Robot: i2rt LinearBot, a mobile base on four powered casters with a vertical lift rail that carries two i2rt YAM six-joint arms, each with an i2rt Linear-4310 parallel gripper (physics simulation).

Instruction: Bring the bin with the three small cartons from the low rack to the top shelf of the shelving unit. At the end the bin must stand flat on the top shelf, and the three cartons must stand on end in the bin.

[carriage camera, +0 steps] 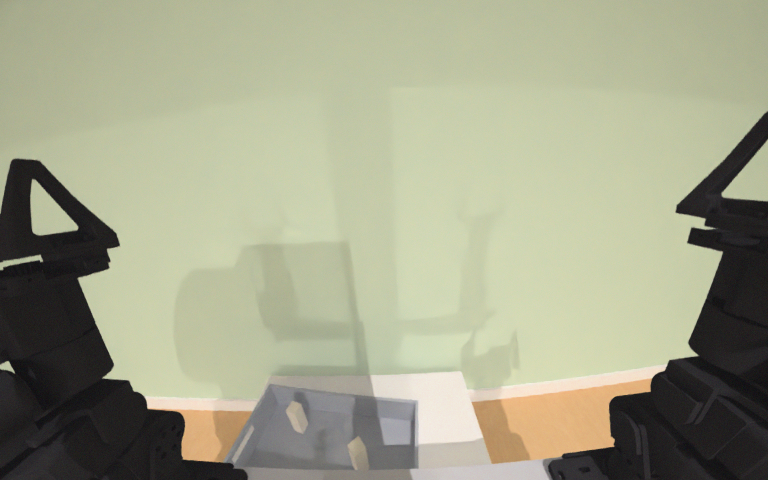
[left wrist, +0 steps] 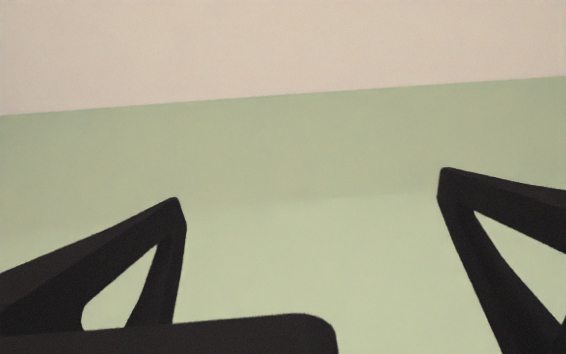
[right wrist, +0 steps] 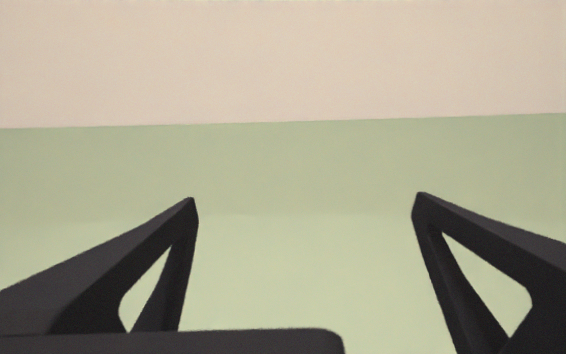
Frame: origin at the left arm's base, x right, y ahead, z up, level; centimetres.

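Where they show: left gripper, fingertip midpoint: (left wrist: 308, 197); right gripper, fingertip midpoint: (right wrist: 304, 206).
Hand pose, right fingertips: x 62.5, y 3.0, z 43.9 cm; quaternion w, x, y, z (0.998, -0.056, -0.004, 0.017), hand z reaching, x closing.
Each offset is from my right fingertips to the top centre of the thing. Level surfaces: height alone.
The blue-grey bin {dz -87.2, dx -54.6, dy +20.9 cm} (carriage camera: 334, 403) stands at the bottom of the carriage view, on the left part of the white low rack (carriage camera: 444, 404). Its front edge is cut off by the pale strip in front. Two small cream cartons {dz -85.6, dx -67.8, dy +34.2 cm} (carriage camera: 297, 417) {dz -84.6, dx -43.4, dy +21.7 cm} (carriage camera: 357, 453) show in the bin and look upright. The third carton cannot be made out. My left gripper (left wrist: 308, 197) is open and empty, high above and to the left of the bin. My right gripper (right wrist: 304, 206) is open and empty, high above and to the right. The shelving unit does not show.
A green wall (carriage camera: 566, 254) stands behind the rack, with a white baseboard (carriage camera: 566, 383) along its foot. Orange-brown floor {dz -129.7 cm} (carriage camera: 560, 424) shows on both sides of the rack. A pale strip (carriage camera: 481, 470) of my own body crosses the bottom edge. Shadows of my arms fall on the wall.
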